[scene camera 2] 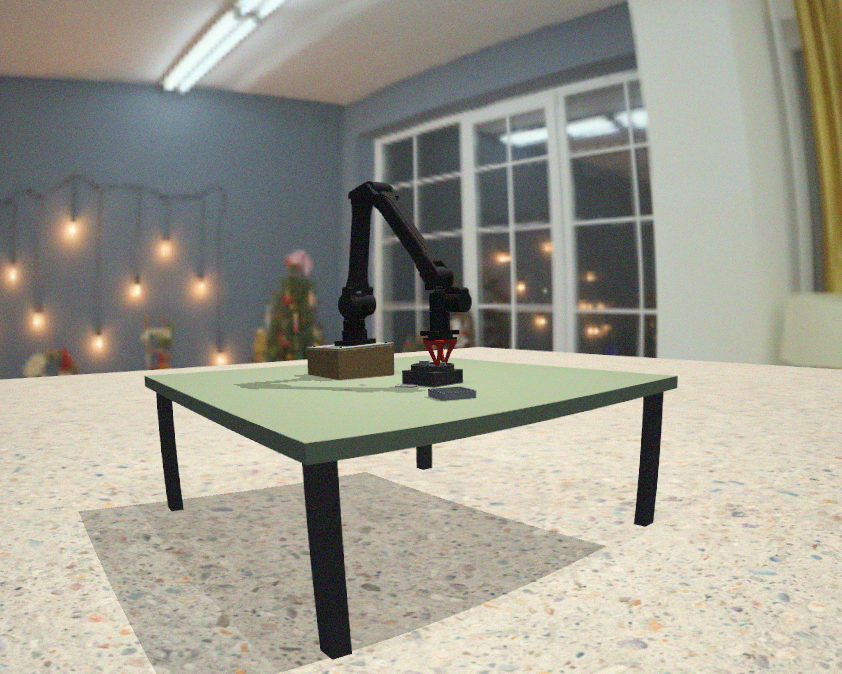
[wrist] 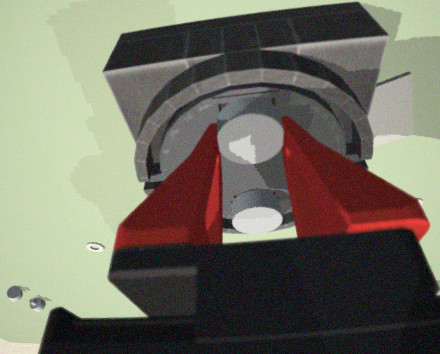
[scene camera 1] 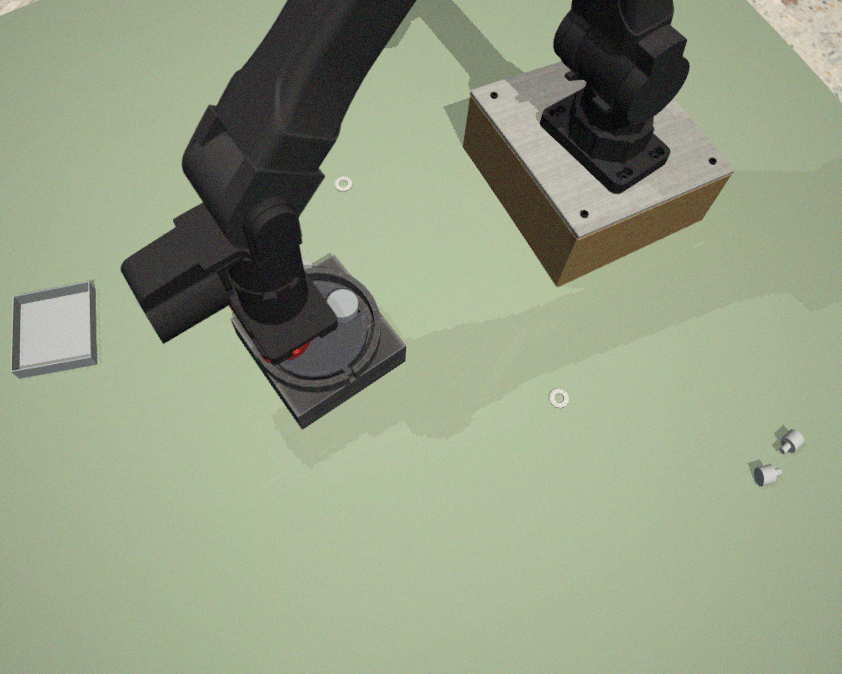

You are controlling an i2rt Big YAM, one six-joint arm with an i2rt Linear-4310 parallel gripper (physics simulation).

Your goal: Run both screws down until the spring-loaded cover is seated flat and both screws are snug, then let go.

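Places are measured from the arm's base along level axes (x ahead, y left, z up), in centimetres.
Pixels of known places: gripper, fingertip midpoint: (scene camera 2: 440, 365) (wrist: 249, 130) (scene camera 1: 287, 342); arm's base at its link origin: (scene camera 2: 355, 344) (scene camera 1: 603, 141).
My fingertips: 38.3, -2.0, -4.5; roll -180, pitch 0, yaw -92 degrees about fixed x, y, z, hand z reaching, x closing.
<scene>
Ahead of a thing's pixels: the offset from my fingertips to its top centre, as dx, dy, dz.
A round grey cover @[-3.1, +0.0, -0.2] (scene camera 1: 330, 351) (wrist: 185, 132) lies inside a ring-shaped rim on a dark square base @[-3.1, +0.0, +0.1] (scene camera 1: 303, 409) (scene camera 2: 431, 378) (wrist: 121, 95). Two screws with pale round heads stand up from the cover. My gripper (scene camera 2: 441, 363) (wrist: 249, 130) points down, shut on the first screw @[+0.1, +0.0, +0.8] (wrist: 251, 140), with one red fingertip on each side of its head. The second screw @[-6.3, +0.1, +1.0] (scene camera 1: 342, 302) (wrist: 257, 220) stands free beside the fingers. In scene camera 1 the wrist hides the held screw and most of the fingers. The cover's height at its edge cannot be told.
A shallow grey tray @[+19.1, -18.4, -3.6] (scene camera 1: 56, 328) (scene camera 2: 451, 393) lies beside the base. A white ring @[-16.6, -15.2, -5.3] (scene camera 1: 336, 184) and a notched white ring @[-19.3, +18.9, -5.3] (scene camera 1: 551, 398) lie on the table. Two small knobs @[-35.6, +38.2, -3.6] (scene camera 1: 792, 440) @[-31.3, +38.9, -3.6] (scene camera 1: 765, 475) lie farther right. The arm stands on a wooden box (scene camera 1: 519, 200) (scene camera 2: 351, 361).
</scene>
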